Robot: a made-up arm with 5 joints. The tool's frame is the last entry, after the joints.
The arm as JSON. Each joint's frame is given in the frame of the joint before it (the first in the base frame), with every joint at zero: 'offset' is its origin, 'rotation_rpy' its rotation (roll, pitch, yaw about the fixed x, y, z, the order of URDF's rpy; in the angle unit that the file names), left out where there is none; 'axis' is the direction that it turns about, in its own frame. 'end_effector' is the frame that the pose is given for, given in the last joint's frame.
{
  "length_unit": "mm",
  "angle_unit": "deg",
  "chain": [
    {
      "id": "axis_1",
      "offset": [
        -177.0,
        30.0,
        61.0
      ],
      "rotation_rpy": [
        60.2,
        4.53,
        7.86
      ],
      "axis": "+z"
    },
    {
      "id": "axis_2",
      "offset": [
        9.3,
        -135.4,
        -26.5
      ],
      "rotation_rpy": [
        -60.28,
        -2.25,
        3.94
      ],
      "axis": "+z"
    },
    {
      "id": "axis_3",
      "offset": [
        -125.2,
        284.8,
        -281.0
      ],
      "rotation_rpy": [
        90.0,
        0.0,
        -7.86
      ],
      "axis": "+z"
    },
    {
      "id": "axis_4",
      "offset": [
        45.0,
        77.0,
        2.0
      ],
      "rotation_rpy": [
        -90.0,
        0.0,
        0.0
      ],
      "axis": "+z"
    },
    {
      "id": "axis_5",
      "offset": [
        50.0,
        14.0,
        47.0
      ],
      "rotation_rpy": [
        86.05,
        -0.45,
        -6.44
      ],
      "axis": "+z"
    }
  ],
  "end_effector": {
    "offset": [
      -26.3,
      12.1,
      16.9
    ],
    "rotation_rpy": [
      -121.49,
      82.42,
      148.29
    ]
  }
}
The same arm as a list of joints. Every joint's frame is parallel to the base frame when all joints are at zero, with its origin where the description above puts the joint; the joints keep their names.
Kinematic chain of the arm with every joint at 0, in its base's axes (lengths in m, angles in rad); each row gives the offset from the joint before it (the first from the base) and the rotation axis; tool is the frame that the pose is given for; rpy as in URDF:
axis_1: xyz -0.177 0.03 0.061 axis 0.157607 -0.854236 0.495421
axis_2: xyz 0.005 -0.044 -0.131 axis -0.0001 0 1
axis_3: xyz -0.163 0.265 -0.281 axis 0.0001 -1 0
axis_4: xyz 0.045 -0.002 0.077 axis -0.0001 0 1
axis_5: xyz 0.05 0.014 0.047 axis -0.112397 -0.991272 0.068898
tool: xyz -0.028 -0.013 0.013 rpy 3.1413 0 1.5709

